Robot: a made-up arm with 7 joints.
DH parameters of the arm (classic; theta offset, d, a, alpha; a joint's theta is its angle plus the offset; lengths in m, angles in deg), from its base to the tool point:
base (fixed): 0 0.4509 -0.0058 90
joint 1: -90 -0.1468 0.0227 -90
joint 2: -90 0.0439 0.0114 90
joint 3: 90 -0.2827 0.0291 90
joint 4: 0 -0.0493 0.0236 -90
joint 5: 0 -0.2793 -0.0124 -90
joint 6: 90 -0.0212 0.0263 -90
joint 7: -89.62 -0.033 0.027 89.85
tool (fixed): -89.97 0.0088 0 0
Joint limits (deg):
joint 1: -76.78..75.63
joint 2: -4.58..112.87
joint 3: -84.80..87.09
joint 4: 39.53..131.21
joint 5: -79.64..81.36
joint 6: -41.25..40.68
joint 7: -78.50..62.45
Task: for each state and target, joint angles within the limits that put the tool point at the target. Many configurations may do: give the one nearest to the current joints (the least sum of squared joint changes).
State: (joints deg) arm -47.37 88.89 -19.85 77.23 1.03 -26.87 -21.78
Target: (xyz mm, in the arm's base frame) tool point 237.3 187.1 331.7
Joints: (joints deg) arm -44.44 112.87 10.66 126.48 3.39 -18.55 -12.41
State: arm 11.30 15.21 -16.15 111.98 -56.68 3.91 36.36
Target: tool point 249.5 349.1 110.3
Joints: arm -23.40 22.26 14.95 88.93 -56.35 6.55 35.29
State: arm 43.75 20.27 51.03 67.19 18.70 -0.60 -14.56
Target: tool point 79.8 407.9 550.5
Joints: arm 46.78 30.29 58.33 118.70 17.19 -4.73 -17.22
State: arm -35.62 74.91 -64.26 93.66 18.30 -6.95 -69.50
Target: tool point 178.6 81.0 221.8
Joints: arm -4.16 45.64 -57.06 123.99 20.64 -3.11 -69.76
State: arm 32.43 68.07 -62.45 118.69 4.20 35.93 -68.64
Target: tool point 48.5 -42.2 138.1
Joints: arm -8.36 30.54 -84.80 110.04 2.02 40.38 -72.48
